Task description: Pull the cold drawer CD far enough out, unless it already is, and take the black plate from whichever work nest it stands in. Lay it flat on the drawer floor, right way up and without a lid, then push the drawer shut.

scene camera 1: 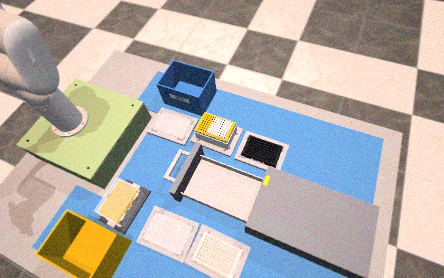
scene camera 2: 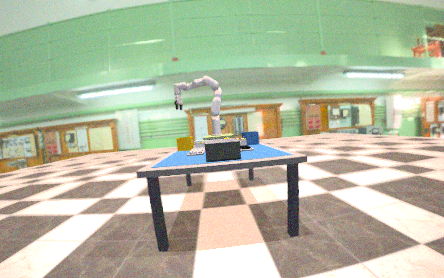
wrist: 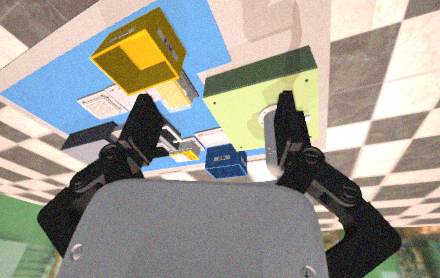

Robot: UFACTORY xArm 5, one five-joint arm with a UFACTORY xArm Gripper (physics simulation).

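Seen in the pictures: gripper, fingertip midpoint: [scene camera 2: 179, 109] [wrist: 214, 106]; arm's base, link origin: [scene camera 1: 71, 121] [scene camera 2: 217, 135].
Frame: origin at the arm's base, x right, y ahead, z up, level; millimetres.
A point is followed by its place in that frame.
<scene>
The black plate [scene camera 1: 262, 150] {z -81, x -92, y 680 mm} sits flat in a white work nest [scene camera 1: 240, 158] {z -92, x -48, y 611 mm} behind the drawer, with its well openings facing up and no lid on it. The cold drawer [scene camera 1: 222, 186] {z -85, x 68, y 578 mm} stands pulled out of its grey housing [scene camera 1: 315, 220] {z -2, x 124, y 865 mm} [scene camera 2: 223, 150] {z -45, x 135, y 1017 mm} [wrist: 90, 142] {z -5, x 199, y 774 mm}; its pale floor shows bare. The drawer's dark front panel [scene camera 1: 187, 172] {z -23, x 71, y 467 mm} faces the robot base. My gripper [scene camera 2: 178, 106] {z 324, x 405, y -42 mm} [wrist: 214, 106] {z 324, x 405, y -42 mm} is open and empty, high above the table and far from plate and drawer. In the wrist view the left finger covers part of the drawer; the black plate cannot be made out there.
A blue bin [scene camera 1: 187, 87] {z -100, x -319, y 314 mm} [wrist: 226, 162] {z -1, x -210, y 309 mm} and a yellow bin [scene camera 1: 82, 245] {z -100, x 360, y 201 mm} [wrist: 140, 52] {z -99, x 351, y 294 mm} stand on the mat. A yellow-white tip rack [scene camera 1: 216, 127] {z -27, x -115, y 509 mm} stands beside the black plate's nest. Another rack [scene camera 1: 119, 202] {z -26, x 216, y 294 mm}, white nests [scene camera 1: 167, 234] {z -87, x 259, y 455 mm} [scene camera 1: 172, 125] {z -83, x -116, y 328 mm} and a white plate [scene camera 1: 217, 254] {z -78, x 273, y 621 mm} surround the drawer. The green base block [scene camera 1: 110, 112] {z -2, x -72, y 122 mm} [wrist: 235, 115] {z -3, x 64, y 121 mm} carries the arm.
</scene>
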